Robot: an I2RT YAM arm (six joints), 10 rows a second.
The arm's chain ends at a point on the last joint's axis. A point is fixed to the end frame.
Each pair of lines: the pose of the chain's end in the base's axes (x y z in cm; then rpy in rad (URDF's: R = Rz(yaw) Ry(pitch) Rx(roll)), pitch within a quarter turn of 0, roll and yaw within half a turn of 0), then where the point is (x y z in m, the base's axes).
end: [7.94 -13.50 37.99 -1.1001 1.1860 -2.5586]
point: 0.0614 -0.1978 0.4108
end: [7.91 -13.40 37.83 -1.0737 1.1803 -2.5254]
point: 0.0616 -0.1966 0.4099
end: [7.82 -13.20 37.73 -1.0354 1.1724 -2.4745]
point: 0.0616 -0.1943 0.4099
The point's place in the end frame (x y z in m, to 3 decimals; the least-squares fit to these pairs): -0.010 -0.032 0.064
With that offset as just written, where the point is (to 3 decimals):
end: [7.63 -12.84 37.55 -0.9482 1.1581 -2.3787]
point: 0.060 -0.190 0.410
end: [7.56 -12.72 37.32 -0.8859 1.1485 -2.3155]
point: 0.060 -0.188 0.409
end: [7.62 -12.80 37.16 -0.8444 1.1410 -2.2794]
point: 0.060 -0.188 0.408
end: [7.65 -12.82 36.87 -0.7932 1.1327 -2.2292]
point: 0.060 -0.188 0.406
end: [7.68 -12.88 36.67 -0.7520 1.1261 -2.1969]
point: 0.060 -0.187 0.405
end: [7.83 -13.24 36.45 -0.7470 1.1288 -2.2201]
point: 0.059 -0.191 0.403
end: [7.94 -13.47 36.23 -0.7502 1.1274 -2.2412]
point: 0.059 -0.192 0.401
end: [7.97 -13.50 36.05 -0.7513 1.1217 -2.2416]
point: 0.060 -0.193 0.399
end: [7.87 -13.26 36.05 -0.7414 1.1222 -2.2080]
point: 0.060 -0.191 0.399
